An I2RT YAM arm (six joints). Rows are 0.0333 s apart.
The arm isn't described. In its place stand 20 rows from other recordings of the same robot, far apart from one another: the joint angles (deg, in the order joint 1, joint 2, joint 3, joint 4, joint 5, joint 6), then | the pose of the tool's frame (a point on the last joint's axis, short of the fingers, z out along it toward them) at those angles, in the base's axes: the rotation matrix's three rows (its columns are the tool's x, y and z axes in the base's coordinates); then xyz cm.
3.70, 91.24, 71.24, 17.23, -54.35, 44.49 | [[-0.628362, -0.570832, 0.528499], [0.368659, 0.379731, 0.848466], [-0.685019, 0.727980, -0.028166]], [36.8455, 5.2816, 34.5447]
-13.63, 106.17, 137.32, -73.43, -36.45, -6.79 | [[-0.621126, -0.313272, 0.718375], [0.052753, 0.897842, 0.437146], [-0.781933, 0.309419, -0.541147]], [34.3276, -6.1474, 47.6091]
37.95, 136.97, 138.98, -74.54, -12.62, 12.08 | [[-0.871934, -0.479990, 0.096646], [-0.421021, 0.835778, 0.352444], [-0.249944, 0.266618, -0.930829]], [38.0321, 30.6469, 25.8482]
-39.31, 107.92, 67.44, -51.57, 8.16, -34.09 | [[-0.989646, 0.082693, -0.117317], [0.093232, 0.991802, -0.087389], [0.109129, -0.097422, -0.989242]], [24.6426, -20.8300, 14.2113]
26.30, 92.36, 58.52, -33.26, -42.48, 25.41 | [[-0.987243, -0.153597, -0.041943], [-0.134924, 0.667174, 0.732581], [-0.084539, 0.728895, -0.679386]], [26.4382, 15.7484, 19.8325]
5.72, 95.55, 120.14, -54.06, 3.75, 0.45 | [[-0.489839, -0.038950, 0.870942], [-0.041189, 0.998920, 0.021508], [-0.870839, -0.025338, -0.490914]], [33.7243, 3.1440, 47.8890]
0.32, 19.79, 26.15, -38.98, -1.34, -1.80 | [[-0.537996, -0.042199, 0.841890], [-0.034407, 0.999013, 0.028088], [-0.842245, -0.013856, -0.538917]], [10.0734, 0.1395, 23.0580]
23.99, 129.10, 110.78, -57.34, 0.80, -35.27 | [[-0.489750, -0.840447, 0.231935], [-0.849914, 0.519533, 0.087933], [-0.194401, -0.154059, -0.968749]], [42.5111, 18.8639, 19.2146]
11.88, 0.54, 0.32, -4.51, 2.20, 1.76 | [[-0.085824, -0.165715, 0.982432], [0.013307, 0.985792, 0.167445], [-0.996221, 0.027444, -0.082400]], [10.8354, 2.1398, 16.6013]
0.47, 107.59, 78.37, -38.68, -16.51, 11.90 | [[-0.930254, 0.078737, 0.358369], [0.190078, 0.938843, 0.287132], [-0.313845, 0.335224, -0.888328]], [38.3482, 1.3263, 19.7735]
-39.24, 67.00, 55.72, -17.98, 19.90, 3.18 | [[-0.332220, 0.844517, 0.420024], [0.338686, 0.522430, -0.782533], [-0.880296, -0.117717, -0.459588]], [19.5728, -17.5505, 31.4903]
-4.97, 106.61, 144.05, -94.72, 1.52, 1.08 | [[-0.836108, 0.116668, 0.536014], [0.091622, 0.993097, -0.073238], [-0.540859, -0.012125, -0.841026]], [31.1495, -2.8036, 47.0869]
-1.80, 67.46, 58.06, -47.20, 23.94, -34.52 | [[-0.830307, -0.265263, 0.490129], [-0.492104, 0.761755, -0.421383], [-0.261581, -0.591072, -0.763027]], [22.8390, -2.1630, 28.7573]
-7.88, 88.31, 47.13, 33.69, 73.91, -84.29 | [[-0.989607, -0.030816, 0.140459], [-0.141433, 0.032102, -0.989427], [0.025981, -0.999009, -0.036127]], [31.1563, -7.7653, 25.0299]
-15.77, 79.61, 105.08, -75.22, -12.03, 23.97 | [[-0.615824, 0.422861, 0.664793], [0.586789, 0.809226, 0.028834], [-0.525775, 0.407850, -0.746471]], [23.1139, -5.7565, 44.9647]
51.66, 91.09, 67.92, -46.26, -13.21, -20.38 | [[-0.261162, -0.964733, 0.032947], [-0.876748, 0.251347, 0.410046], [-0.403866, 0.078202, -0.911470]], [18.7189, 24.9798, 23.4486]
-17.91, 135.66, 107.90, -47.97, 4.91, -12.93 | [[-0.971849, 0.111844, 0.207365], [0.079793, 0.984375, -0.156967], [-0.221681, -0.136002, -0.965589]], [45.6321, -15.0678, 13.0905]
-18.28, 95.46, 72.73, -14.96, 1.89, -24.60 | [[-0.668660, 0.065903, 0.740642], [-0.217287, 0.935268, -0.279391], [-0.711112, -0.347749, -0.611056]], [36.1394, -12.0616, 26.9983]
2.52, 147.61, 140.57, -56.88, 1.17, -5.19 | [[-0.890468, -0.116017, 0.440007], [-0.129718, 0.991550, -0.001074], [-0.436164, -0.058033, -0.897994]], [54.1121, 2.3088, 18.6007]
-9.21, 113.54, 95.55, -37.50, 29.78, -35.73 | [[-0.903630, -0.136751, 0.405898], [-0.366949, 0.735949, -0.568971], [-0.220913, -0.663083, -0.715205]], [42.7965, -8.7304, 25.0491]
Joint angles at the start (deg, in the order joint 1, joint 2, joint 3, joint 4, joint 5, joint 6):
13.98, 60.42, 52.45, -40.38, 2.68, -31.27
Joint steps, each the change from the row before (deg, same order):
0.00, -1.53, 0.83, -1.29, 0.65, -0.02
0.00, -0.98, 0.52, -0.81, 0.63, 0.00
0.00, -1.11, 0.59, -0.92, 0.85, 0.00
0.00, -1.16, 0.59, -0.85, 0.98, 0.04
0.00, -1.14, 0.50, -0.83, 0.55, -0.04
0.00, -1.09, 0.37, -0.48, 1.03, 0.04
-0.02, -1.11, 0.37, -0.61, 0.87, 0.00
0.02, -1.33, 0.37, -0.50, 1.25, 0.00
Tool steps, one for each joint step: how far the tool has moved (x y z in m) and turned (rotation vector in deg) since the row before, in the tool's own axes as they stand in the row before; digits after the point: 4 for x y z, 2 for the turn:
-0.0004, -0.0013, -0.0099, 1.11, -0.58, 0.04
-0.0001, -0.0009, -0.0064, 0.90, -0.26, 0.04
0.0001, -0.0012, -0.0072, 1.13, -0.22, 0.06
0.0002, -0.0013, -0.0075, 1.30, -0.26, 0.12
0.0005, -0.0010, -0.0071, 0.89, -0.40, 0.05
0.0005, -0.0012, -0.0064, 1.39, -0.30, 0.16
0.0009, -0.0012, -0.0065, 1.20, -0.28, 0.13
0.0010, -0.0015, -0.0075, 1.67, -0.37, 0.17

